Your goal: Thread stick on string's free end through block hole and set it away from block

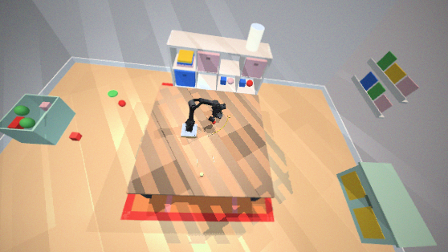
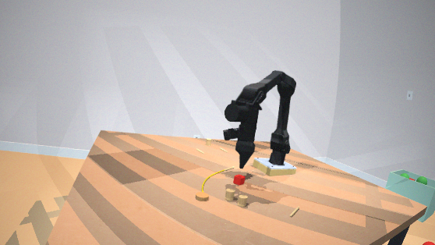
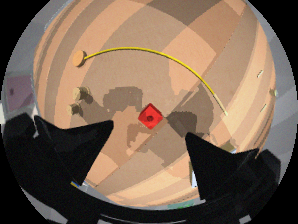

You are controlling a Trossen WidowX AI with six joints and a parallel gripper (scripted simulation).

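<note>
The block is 60 mm below my gripper tip. The rest, counted from my gripper tip: round wooden button (150 mm ahead, 150 mm to the left, 70 mm below).
</note>
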